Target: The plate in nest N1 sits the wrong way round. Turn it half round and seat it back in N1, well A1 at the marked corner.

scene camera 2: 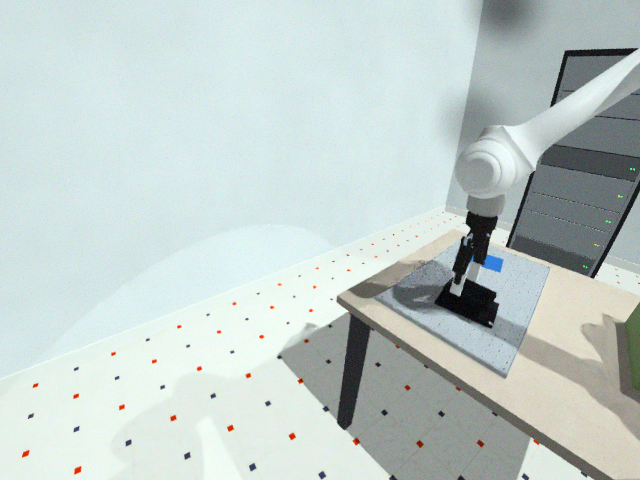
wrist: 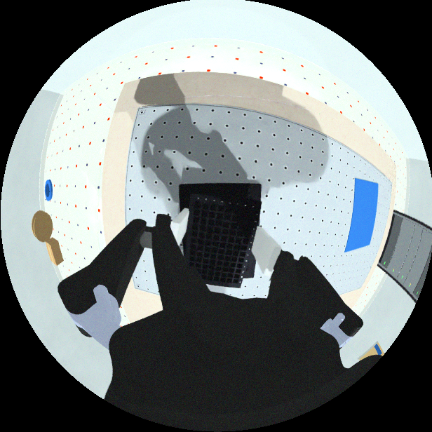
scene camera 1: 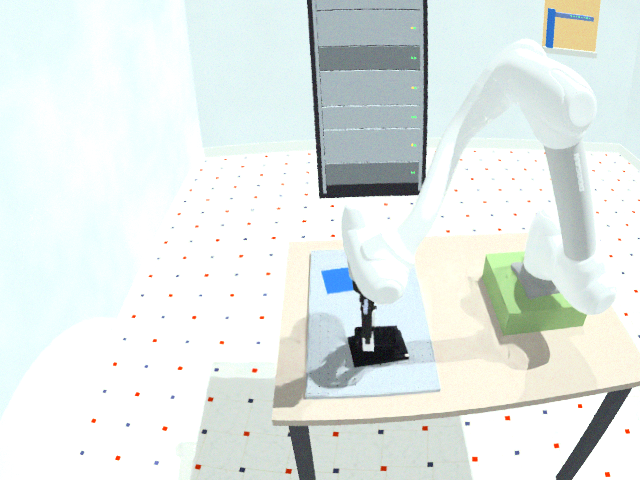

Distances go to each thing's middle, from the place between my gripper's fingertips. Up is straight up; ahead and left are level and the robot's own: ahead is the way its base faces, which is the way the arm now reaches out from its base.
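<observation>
Black well plate (scene camera 1: 385, 337): my hand 20 mm past it. From my hand: black nest (scene camera 2: 456, 304), 40 mm below, 30 mm behind; blue patch (wrist: 365, 192), 50 mm below, 20 mm ahead, 350 mm to the right.
</observation>
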